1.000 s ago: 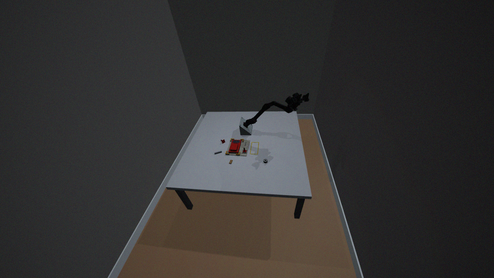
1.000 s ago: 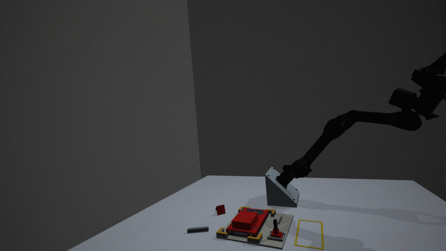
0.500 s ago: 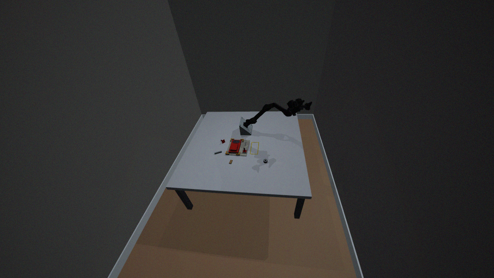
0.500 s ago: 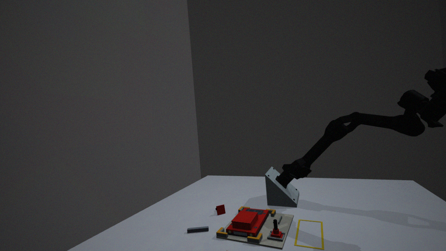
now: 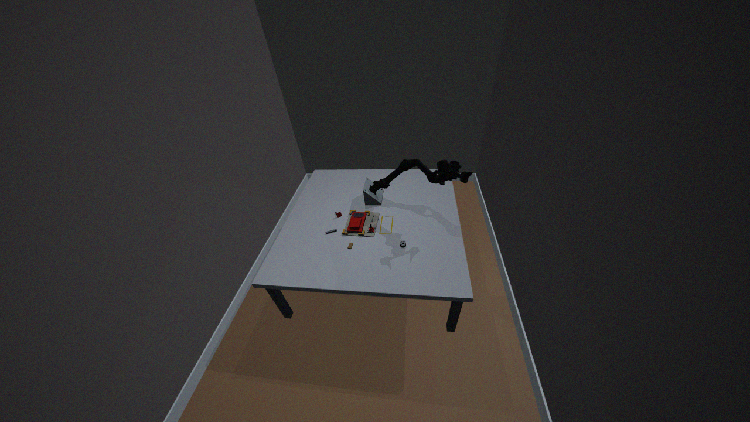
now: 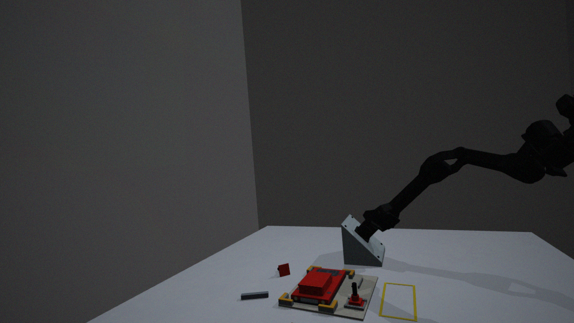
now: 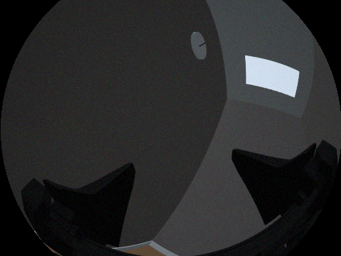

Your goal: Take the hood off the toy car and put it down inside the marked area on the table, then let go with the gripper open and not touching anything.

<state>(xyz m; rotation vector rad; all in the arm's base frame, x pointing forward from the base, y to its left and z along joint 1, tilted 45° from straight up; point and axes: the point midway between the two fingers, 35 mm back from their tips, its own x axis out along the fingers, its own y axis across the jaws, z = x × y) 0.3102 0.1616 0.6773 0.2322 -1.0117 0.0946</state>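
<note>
The red hood is 710 mm to the right of my gripper tip and 430 mm below it. Also, from my gripper tip: black wheel: 460 mm below, 370 mm to the right, 170 mm ahead; tan block: 720 mm to the right, 470 mm below, 180 mm ahead.
</note>
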